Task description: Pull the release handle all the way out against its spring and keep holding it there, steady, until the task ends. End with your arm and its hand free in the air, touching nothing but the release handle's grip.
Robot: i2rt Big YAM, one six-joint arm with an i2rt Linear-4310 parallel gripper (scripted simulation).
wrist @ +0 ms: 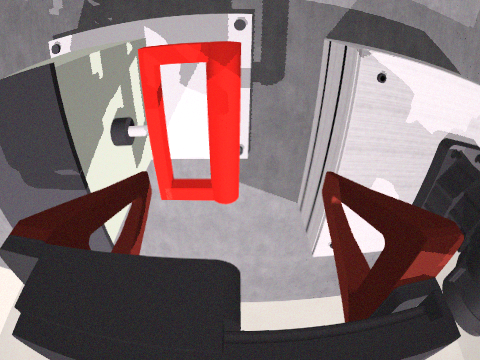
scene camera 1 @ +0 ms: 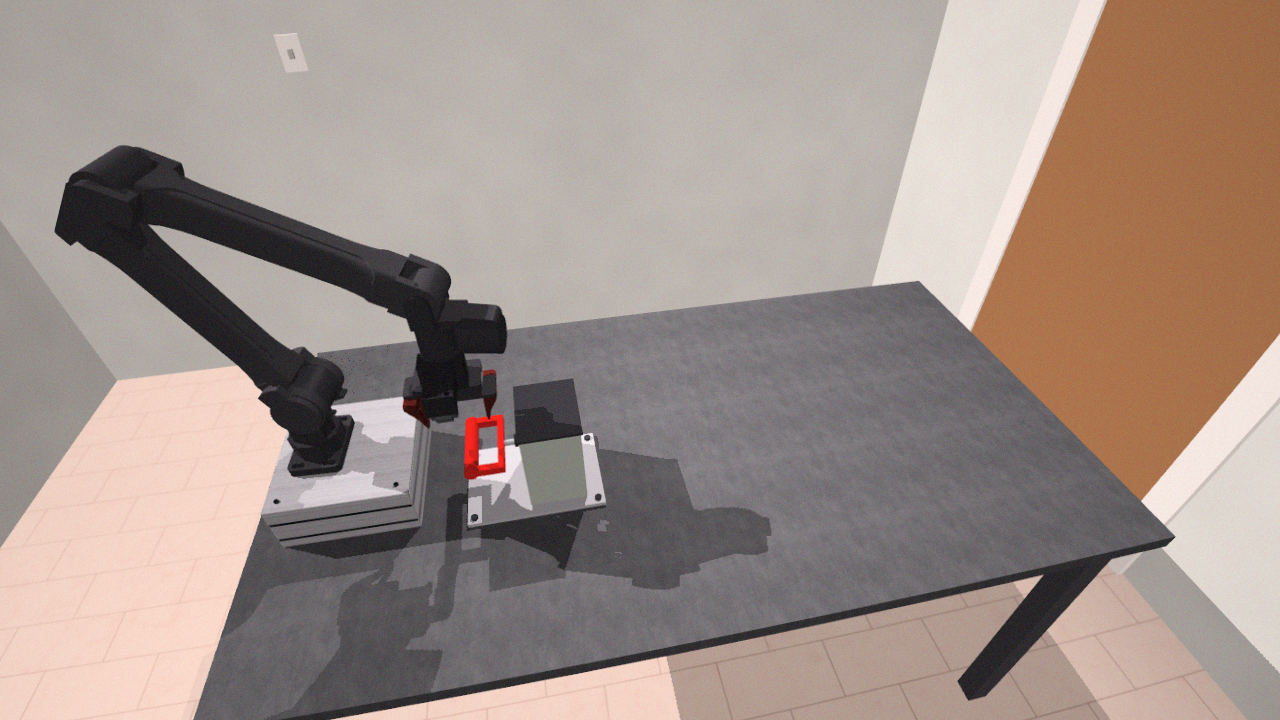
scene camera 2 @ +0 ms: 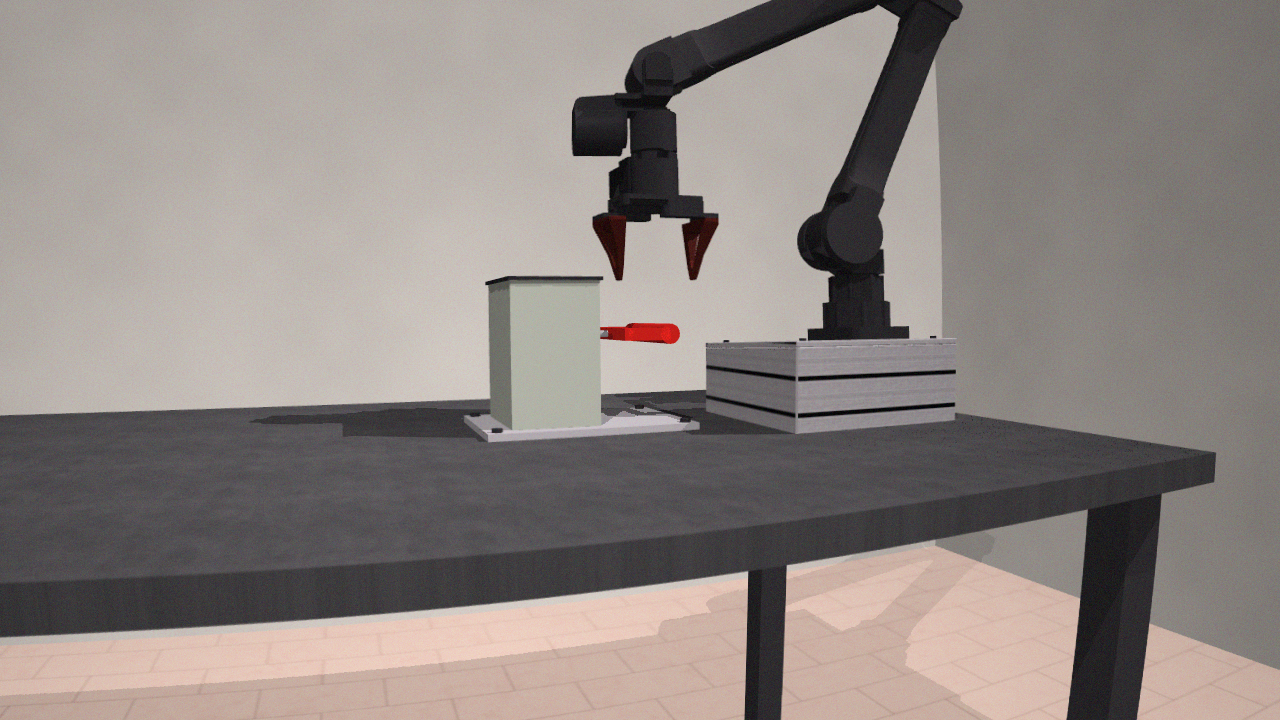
Labels:
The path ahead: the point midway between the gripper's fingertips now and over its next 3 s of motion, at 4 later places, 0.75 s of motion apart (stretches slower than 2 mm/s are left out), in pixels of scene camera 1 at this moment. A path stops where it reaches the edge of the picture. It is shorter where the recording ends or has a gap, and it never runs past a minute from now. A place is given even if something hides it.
My gripper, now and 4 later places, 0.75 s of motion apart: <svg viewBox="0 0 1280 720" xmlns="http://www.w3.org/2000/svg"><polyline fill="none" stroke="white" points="459,421 462,420 469,423 475,432 472,436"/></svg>

